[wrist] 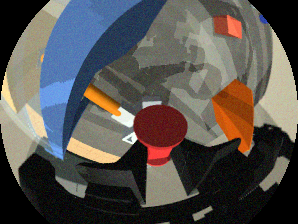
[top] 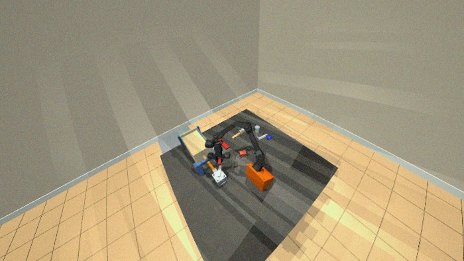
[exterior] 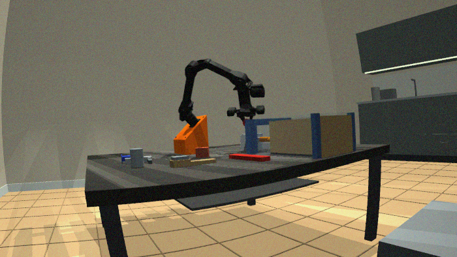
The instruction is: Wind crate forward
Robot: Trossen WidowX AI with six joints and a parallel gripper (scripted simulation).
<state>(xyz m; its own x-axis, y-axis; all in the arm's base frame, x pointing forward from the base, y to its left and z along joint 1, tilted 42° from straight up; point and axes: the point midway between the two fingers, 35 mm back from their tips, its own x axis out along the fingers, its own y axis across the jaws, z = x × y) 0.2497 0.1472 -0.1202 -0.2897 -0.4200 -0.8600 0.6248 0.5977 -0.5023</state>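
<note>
Right now my gripper tip is 80 mm past the grey winch, 50 mm to the right of it and 100 mm above it. From my gripper tip the other things lie so: wooden-handled tool (280 mm ahead, 420 mm to the right, 110 mm below); clear-panelled cubby (340 mm ahead, 70 mm to the left, 20 mm below); flat red bar (300 mm ahead, 190 mm to the right, 130 mm below).
</note>
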